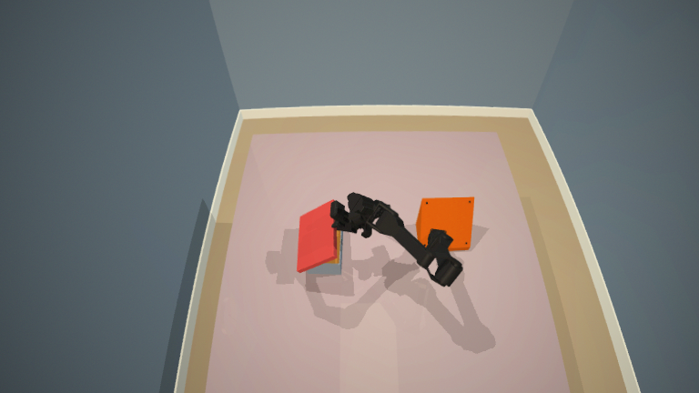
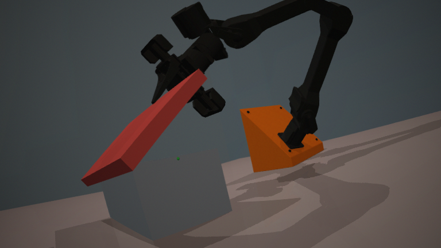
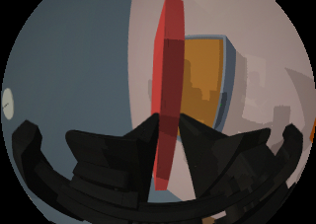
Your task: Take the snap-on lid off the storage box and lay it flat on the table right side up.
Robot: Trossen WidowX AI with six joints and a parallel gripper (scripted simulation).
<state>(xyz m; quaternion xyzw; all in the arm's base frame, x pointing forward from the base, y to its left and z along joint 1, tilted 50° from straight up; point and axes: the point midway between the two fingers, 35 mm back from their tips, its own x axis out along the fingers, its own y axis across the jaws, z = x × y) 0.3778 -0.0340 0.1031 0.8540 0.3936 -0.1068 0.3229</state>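
My gripper tip is 70 mm short of the red lid, 40 mm above it and 10 mm to the right of it. The rest, counted from my gripper tip: grey storage box 130 mm below, 40 mm ahead.
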